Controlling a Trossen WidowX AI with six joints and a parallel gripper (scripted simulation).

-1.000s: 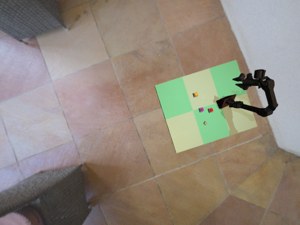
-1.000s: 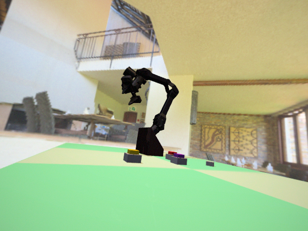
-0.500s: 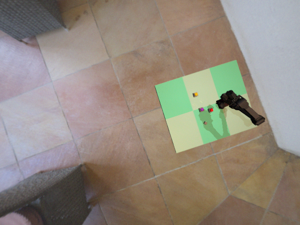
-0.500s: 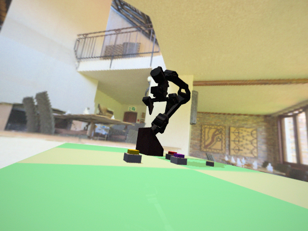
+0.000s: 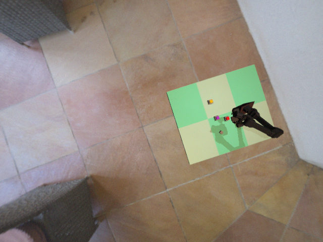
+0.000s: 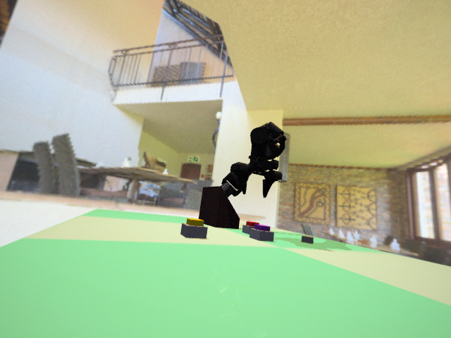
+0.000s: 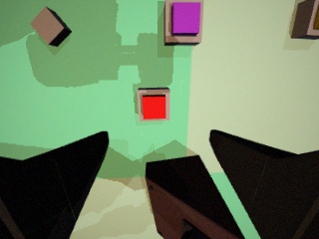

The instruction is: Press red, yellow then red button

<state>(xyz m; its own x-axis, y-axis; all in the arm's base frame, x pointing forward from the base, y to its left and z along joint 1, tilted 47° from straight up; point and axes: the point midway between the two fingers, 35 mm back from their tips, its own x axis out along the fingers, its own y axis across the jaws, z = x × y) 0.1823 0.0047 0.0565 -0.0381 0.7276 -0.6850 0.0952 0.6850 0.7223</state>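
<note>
Right now the red button is 10 cm below my gripper tip. From my gripper tip the other things lie so: yellow button: 25 cm to the right, 10 cm below, 10 cm ahead; then purple button: 11 cm ahead, 10 cm below, 5 cm to the right; then block: 13 cm to the left, 12 cm below, 12 cm ahead.
</note>
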